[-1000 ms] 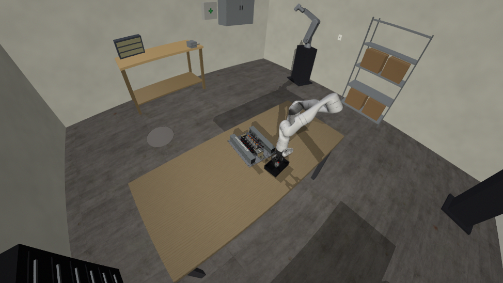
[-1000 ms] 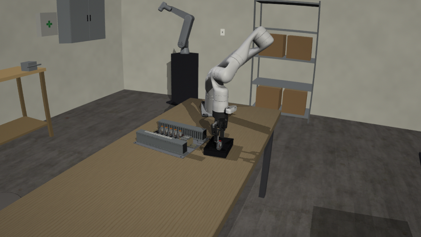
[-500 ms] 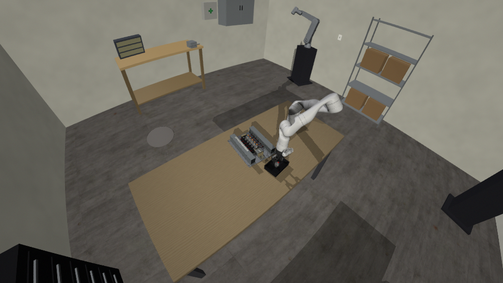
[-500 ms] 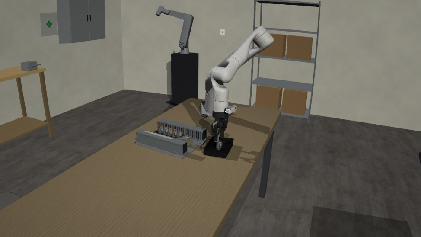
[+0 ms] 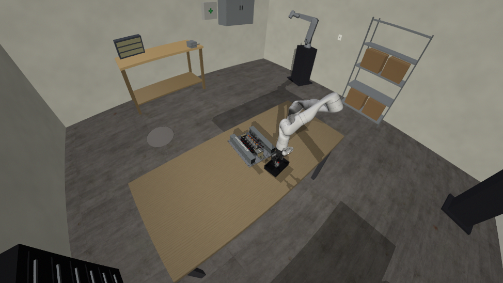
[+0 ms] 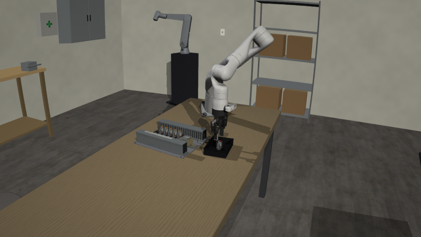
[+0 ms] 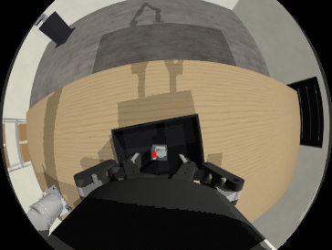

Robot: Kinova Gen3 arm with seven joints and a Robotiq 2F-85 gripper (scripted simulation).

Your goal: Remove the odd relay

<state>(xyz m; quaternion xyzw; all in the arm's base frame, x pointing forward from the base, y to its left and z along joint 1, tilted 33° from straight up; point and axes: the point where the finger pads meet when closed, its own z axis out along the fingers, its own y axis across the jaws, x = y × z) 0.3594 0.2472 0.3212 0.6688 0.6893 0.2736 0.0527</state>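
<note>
Right now the relay is 50 mm below my hand. Round my hand: black parts tray (60 mm below).
</note>
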